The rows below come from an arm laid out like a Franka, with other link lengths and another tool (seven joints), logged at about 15 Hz.
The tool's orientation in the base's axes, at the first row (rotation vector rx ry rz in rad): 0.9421 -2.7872 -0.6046
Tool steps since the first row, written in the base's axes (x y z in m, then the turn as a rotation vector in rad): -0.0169 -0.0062 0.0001 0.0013 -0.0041 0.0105; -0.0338 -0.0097 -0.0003 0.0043 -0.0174 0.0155; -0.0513 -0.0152 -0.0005 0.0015 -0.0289 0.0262; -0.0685 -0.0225 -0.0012 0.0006 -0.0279 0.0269; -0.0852 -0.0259 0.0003 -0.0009 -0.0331 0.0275; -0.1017 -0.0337 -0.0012 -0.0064 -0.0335 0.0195; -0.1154 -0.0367 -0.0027 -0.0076 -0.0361 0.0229
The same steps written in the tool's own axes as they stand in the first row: 0.0172 0.0049 0.0022 0.0015 0.0007 -0.0112; 0.0327 0.0115 0.0056 0.0072 -0.0085 -0.0209; 0.0500 0.0171 0.0085 0.0164 -0.0109 -0.0337; 0.0681 0.0210 0.0110 0.0165 -0.0094 -0.0338; 0.0834 0.0284 0.0128 0.0209 -0.0120 -0.0357; 0.1013 0.0312 0.0158 0.0255 -0.0126 -0.0271; 0.1140 0.0360 0.0196 0.0280 -0.0124 -0.0308
